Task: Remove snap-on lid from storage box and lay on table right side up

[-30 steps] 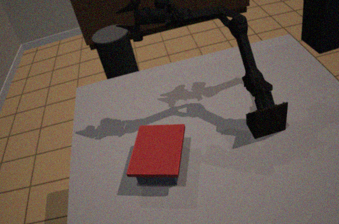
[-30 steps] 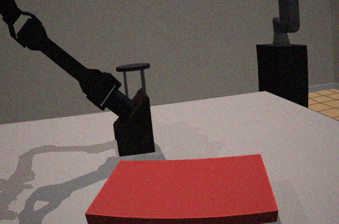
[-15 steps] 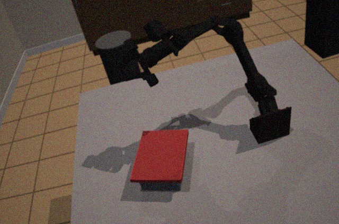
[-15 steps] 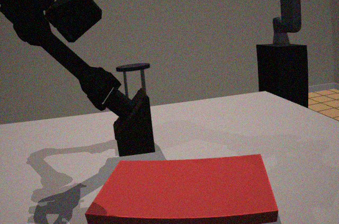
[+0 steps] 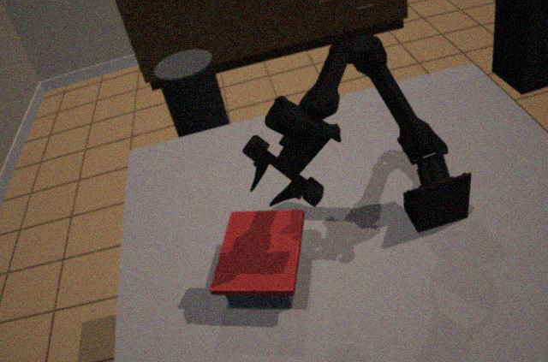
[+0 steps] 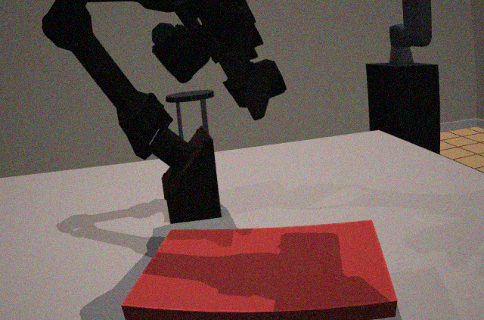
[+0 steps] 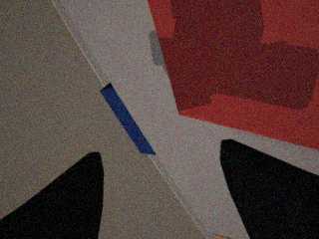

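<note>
My gripper tip is now 160 mm above the lid, 30 mm short of it and 10 mm to the left of it. The rest, counted from my gripper tip: storage box: 200 mm below, 30 mm ahead, 10 mm to the right.
</note>
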